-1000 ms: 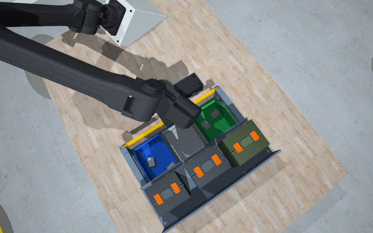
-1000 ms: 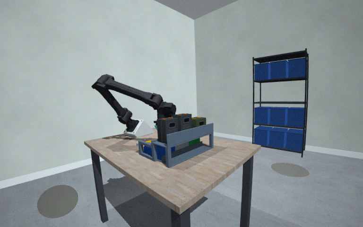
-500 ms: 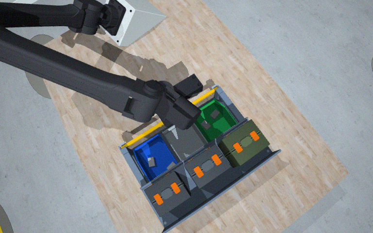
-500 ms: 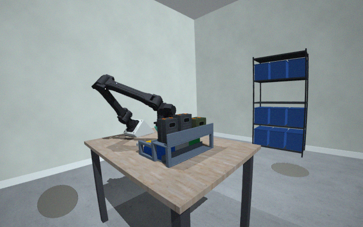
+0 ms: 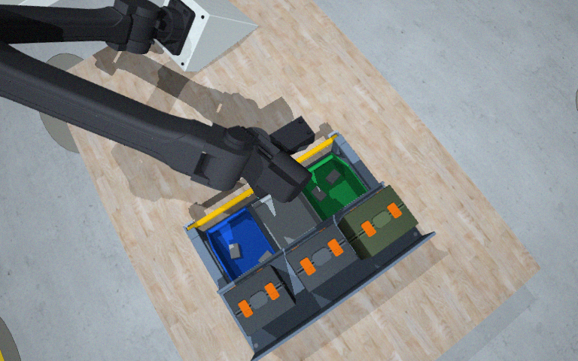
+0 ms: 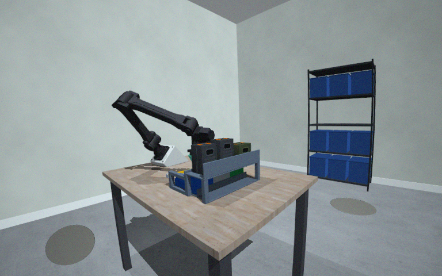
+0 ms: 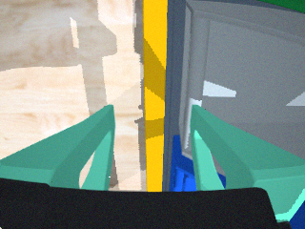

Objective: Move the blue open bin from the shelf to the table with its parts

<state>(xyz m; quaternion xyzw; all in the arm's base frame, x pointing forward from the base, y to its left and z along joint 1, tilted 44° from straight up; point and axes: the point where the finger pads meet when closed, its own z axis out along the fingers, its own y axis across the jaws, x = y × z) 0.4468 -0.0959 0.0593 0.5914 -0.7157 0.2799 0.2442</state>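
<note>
Now: hand 1 cm above the yellow rod. Also, from my hand: grey bin 10 cm ahead, 3 cm below, 2 cm to the right; then blue open bin 13 cm to the right, 8 cm ahead, 3 cm below; then green bin 12 cm ahead, 9 cm to the left, 3 cm below.
</note>
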